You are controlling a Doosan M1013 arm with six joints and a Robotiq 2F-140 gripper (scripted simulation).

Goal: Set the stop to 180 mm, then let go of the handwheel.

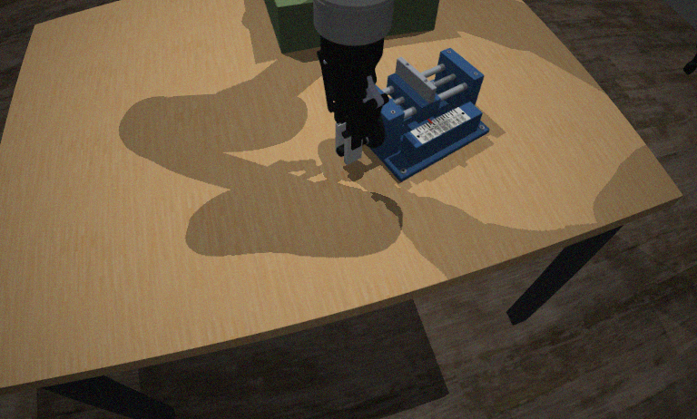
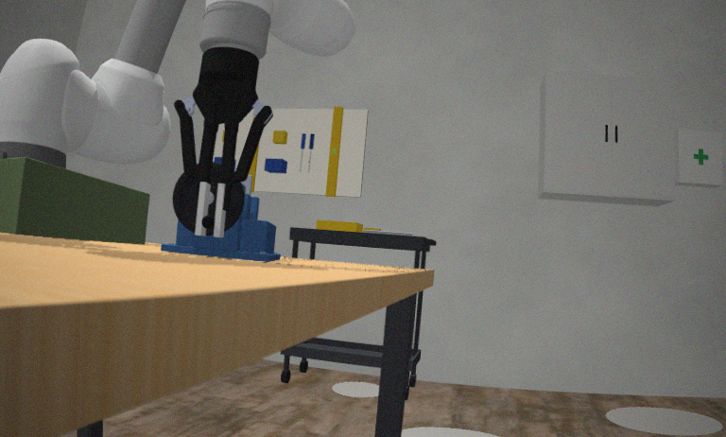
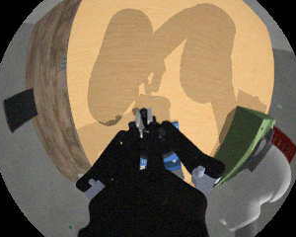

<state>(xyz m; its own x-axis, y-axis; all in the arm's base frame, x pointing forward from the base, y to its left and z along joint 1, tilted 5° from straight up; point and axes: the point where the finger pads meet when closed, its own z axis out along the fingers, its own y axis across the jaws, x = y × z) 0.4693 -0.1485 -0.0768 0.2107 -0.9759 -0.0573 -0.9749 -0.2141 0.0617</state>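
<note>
Now: the stop plate 130 mm to the left of my hand, 30 mm behind it and 30 mm above it. The rest, counted from my hand: handwheel 20 mm to the left, 10 mm below, 10 mm behind.
</note>
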